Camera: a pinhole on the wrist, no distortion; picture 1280 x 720 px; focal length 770.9 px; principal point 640.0 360.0 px. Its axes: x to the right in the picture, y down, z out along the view. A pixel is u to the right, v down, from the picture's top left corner.
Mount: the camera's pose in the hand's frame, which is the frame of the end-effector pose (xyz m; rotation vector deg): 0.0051 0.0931 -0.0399 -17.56 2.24 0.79
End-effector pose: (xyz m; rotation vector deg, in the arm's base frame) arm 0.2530 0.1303 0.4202 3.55 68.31 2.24
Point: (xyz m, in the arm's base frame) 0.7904 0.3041 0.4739
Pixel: 823 238
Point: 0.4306 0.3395 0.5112
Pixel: 583 499
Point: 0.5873 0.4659 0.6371
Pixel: 516 554
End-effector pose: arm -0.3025 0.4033 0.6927 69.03 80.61 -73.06
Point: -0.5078 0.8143 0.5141
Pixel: behind the camera
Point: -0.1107 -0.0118 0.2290
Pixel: 1150 361
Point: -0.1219 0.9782 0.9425
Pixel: behind the camera
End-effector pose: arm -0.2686 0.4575 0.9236 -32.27 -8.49 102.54
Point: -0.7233 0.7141 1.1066
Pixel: 1035 375
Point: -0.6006 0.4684 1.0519
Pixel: 683 467
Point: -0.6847 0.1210 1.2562
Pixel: 83 520
